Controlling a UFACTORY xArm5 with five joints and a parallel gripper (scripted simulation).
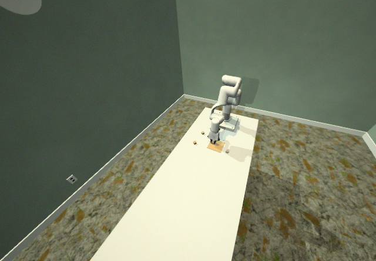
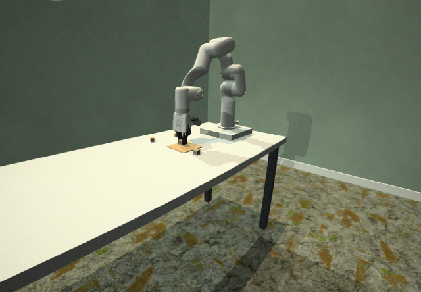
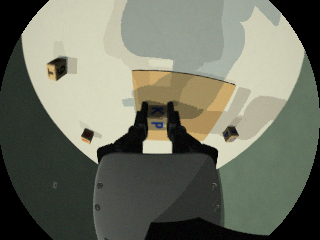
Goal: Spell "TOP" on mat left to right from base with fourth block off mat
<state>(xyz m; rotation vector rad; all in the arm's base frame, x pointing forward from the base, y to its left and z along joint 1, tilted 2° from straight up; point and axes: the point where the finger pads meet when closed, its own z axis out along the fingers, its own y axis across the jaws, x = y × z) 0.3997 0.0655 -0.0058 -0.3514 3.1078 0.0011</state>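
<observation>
Now: hand 40 mm to the right of the tan mat, 20 mm above it and 10 mm short of it.
</observation>
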